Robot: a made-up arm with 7 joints.
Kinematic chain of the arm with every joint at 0, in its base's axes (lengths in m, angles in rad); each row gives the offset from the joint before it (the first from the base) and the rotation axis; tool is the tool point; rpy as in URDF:
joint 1: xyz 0 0 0.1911 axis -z
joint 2: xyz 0 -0.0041 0.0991 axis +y
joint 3: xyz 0 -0.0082 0.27 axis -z
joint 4: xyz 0 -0.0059 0.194 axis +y
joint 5: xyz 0 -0.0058 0.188 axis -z
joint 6: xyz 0 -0.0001 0.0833 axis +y
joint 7: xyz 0 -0.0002 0.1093 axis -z
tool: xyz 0 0 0 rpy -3.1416 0 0
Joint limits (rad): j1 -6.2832..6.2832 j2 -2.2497..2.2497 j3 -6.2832..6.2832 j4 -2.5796..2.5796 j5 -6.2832..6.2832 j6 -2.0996..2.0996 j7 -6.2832..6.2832
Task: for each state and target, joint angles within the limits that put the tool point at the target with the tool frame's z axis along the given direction. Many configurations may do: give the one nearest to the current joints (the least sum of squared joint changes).
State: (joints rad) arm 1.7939 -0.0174 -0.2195 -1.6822 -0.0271 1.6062 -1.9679
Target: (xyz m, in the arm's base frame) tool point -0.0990 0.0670 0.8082 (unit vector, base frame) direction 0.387 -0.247 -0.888
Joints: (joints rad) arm 1.7678 0.5377 -0.1612 -2.0159 0.3497 1.2630 -1.9679
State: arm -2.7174 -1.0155 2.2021 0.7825 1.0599 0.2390 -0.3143
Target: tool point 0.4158 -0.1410 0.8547 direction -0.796 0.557 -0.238
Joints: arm -2.4683 -0.1803 2.5290 1.1103 1.6102 0.4942 -0.3143
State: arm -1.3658 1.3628 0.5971 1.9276 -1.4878 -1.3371 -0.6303
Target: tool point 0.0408 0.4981 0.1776 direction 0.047 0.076 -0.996
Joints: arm -2.0178 1.8141 1.1115 1.5208 -1.8789 -2.0996 -0.6303
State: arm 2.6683 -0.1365 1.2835 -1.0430 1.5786 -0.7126 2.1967
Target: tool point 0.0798 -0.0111 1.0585 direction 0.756 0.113 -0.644
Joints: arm 2.4472 -0.2116 1.8724 -0.4455 1.9553 -1.1807 2.1967
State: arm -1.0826 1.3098 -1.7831 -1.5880 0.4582 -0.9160 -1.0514
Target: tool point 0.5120 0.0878 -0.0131 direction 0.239 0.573 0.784
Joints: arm -0.5408 1.5592 -2.5505 -1.3015 -0.1765 -0.8159 -1.0514
